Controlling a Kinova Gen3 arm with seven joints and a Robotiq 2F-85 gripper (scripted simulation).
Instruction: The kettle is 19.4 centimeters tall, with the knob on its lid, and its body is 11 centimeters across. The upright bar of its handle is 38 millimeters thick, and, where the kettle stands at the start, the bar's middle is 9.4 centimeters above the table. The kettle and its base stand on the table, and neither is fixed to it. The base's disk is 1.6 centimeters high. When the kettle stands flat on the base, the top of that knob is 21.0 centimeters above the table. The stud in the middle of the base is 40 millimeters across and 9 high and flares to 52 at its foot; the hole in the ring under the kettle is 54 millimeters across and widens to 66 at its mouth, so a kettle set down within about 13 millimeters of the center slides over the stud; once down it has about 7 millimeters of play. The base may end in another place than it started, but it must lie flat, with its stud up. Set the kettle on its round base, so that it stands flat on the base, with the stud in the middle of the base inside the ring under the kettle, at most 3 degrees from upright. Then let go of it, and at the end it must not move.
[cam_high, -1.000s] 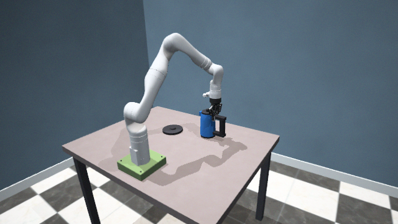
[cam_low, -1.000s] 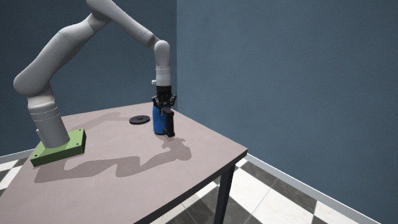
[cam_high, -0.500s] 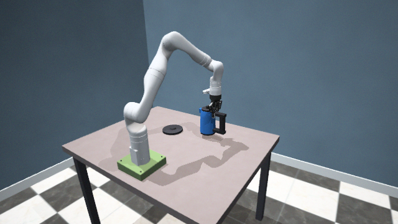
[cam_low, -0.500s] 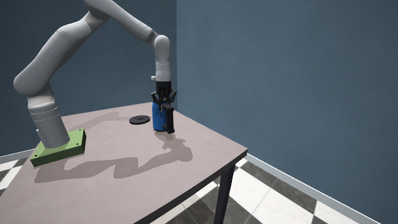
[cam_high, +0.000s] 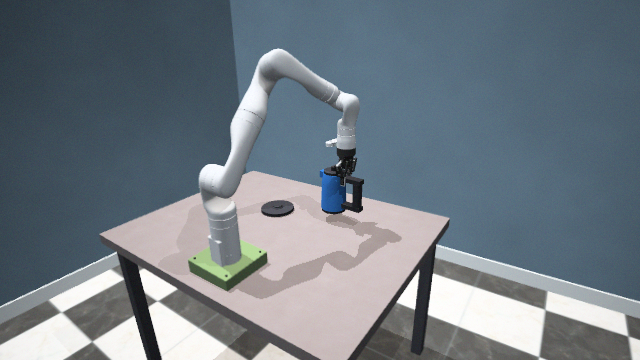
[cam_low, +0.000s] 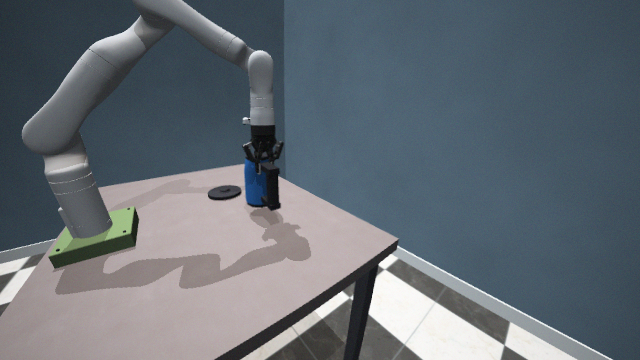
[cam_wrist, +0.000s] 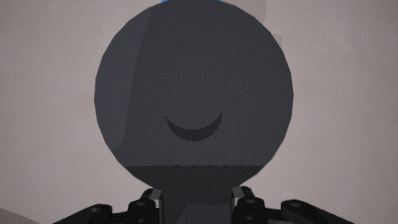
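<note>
Now: the blue kettle 50 mm below my hand and 30 mm to the left of it. From my hand the other things lie so: round black base 310 mm to the left, 180 mm below, 100 mm behind.
</note>
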